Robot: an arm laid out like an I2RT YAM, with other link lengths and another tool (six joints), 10 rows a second.
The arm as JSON. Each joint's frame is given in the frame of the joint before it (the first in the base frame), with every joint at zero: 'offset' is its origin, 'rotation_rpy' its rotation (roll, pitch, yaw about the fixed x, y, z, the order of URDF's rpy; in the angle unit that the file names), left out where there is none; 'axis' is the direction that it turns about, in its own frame. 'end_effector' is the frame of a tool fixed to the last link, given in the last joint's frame.
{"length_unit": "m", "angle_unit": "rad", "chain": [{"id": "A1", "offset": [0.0, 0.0, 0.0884], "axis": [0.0, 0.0, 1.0]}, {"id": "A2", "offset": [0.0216, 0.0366, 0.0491], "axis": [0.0, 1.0, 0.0]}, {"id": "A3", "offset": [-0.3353, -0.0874, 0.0], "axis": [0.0, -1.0, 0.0]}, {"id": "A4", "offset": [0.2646, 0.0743, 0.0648], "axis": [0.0, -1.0, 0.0]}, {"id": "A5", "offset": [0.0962, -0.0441, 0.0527], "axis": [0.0, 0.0, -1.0]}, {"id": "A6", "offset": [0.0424, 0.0, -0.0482], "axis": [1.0, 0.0, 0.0]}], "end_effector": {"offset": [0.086, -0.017, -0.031], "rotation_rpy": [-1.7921, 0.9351, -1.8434]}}
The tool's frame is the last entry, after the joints.
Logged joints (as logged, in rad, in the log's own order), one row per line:
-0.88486 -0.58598 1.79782 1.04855 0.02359 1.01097
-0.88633 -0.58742 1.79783 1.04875 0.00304 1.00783
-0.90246 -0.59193 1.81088 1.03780 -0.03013 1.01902
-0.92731 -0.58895 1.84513 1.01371 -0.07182 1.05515
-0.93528 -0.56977 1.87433 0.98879 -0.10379 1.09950
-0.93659 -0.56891 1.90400 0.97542 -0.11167 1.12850
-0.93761 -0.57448 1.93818 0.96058 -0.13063 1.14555
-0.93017 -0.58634 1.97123 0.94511 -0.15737 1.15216
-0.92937 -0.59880 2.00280 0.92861 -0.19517 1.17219
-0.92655 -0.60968 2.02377 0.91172 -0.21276 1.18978
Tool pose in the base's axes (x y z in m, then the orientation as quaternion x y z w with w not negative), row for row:
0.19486 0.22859 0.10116 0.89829 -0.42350 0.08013 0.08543
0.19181 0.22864 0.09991 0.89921 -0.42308 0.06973 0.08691
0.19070 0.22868 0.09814 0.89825 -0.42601 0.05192 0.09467
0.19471 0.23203 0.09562 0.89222 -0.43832 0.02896 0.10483
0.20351 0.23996 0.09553 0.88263 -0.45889 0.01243 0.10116
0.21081 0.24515 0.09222 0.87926 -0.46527 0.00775 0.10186
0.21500 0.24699 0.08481 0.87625 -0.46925 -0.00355 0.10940
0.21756 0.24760 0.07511 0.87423 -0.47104 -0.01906 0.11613
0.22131 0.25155 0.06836 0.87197 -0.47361 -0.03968 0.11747
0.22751 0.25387 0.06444 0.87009 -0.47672 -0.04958 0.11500
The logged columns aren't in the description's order. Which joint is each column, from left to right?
Columns, left to right: A4, A6, A2, A1, A5, A3.
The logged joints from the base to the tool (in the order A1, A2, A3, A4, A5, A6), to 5 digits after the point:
1.04855 1.79782 1.01097 -0.88486 0.02359 -0.58598
1.04875 1.79783 1.00783 -0.88633 0.00304 -0.58742
1.03780 1.81088 1.01902 -0.90246 -0.03013 -0.59193
1.01371 1.84513 1.05515 -0.92731 -0.07182 -0.58895
0.98879 1.87433 1.09950 -0.93528 -0.10379 -0.56977
0.97542 1.90400 1.12850 -0.93659 -0.11167 -0.56891
0.96058 1.93818 1.14555 -0.93761 -0.13063 -0.57448
0.94511 1.97123 1.15216 -0.93017 -0.15737 -0.58634
0.92861 2.00280 1.17219 -0.92937 -0.19517 -0.59880
0.91172 2.02377 1.18978 -0.92655 -0.21276 -0.60968

